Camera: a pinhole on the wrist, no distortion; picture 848 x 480 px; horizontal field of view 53.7 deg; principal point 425.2 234.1 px. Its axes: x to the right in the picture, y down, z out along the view. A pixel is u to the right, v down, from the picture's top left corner.
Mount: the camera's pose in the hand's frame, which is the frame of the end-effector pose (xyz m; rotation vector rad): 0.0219 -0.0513 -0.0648 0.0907 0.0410 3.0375
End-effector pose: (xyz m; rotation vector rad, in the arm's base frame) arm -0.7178 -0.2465 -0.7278 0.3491 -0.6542 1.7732
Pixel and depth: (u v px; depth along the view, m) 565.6 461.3 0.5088
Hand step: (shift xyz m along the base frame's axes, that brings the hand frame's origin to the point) 0.1302 -0.2722 0.3788
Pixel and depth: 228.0 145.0 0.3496
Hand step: -0.0511 -0.0613 0.2963
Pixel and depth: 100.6 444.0 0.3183
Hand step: 0.0588 0.0005 0.3174
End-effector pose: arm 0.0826 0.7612 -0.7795 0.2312 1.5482 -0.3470
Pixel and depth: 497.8 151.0 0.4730
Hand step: 0.3845 -0.1379 -0.0090
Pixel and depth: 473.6 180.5 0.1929
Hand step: 0.1071 -0.0787 -0.0194
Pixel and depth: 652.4 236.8 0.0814
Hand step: -0.0006 -0.0508 -0.0012
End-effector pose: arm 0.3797 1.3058 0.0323 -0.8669 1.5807 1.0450
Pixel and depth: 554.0 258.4 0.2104
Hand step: 0.0955 0.1188 -0.0290
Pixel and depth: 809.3 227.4 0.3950
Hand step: 0.1682 0.3130 0.0864
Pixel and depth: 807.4 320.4 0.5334
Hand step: 0.2758 0.4307 0.1175
